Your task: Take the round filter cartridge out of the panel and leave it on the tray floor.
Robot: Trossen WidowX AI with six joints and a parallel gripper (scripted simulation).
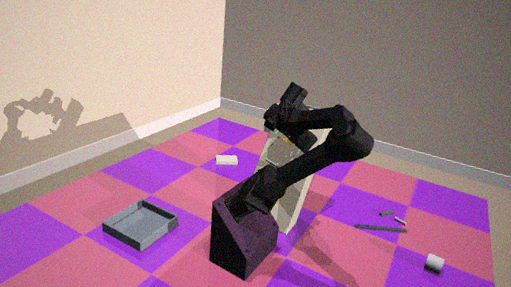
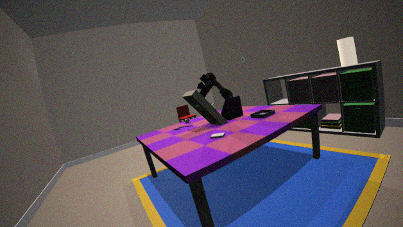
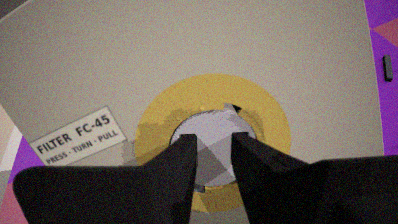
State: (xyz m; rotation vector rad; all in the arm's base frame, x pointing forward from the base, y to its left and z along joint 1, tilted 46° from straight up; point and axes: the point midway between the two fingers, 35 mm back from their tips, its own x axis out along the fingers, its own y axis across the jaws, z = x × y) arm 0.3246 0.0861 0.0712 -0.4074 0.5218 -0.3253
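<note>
Now: the round grey filter cartridge 1 cm ahead of my gripper tip and 1 cm below it. From my gripper tip the other things lie so: beige service panel 4 cm behind, 8 cm below; then short grey pin 12 cm ahead, 38 cm to the right, 25 cm below; then white block 8 cm ahead, 33 cm to the left, 24 cm below.
</note>
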